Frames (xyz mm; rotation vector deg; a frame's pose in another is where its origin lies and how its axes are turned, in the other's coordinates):
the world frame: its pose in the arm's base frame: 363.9 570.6 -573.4 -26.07 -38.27 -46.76
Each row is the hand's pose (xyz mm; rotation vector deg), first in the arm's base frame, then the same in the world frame.
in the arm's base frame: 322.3 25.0 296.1 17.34 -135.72 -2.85
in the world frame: 864.2 -467.3 300.3 70.64 -81.42 -14.72
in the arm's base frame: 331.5 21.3 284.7 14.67 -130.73 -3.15
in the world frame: 862.8 -461.0 286.7 68.12 -77.47 -11.50
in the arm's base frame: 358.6 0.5 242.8 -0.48 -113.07 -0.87
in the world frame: 857.9 -447.5 234.6 54.97 -66.39 3.66
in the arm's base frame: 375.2 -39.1 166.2 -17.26 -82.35 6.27
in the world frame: 833.2 -449.6 150.3 37.90 -46.03 27.89
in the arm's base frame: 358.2 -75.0 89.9 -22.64 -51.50 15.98
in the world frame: 789.9 -475.8 80.8 28.55 -22.53 50.07
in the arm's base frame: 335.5 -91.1 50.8 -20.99 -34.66 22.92
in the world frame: 759.5 -498.8 51.7 27.15 -8.21 62.16
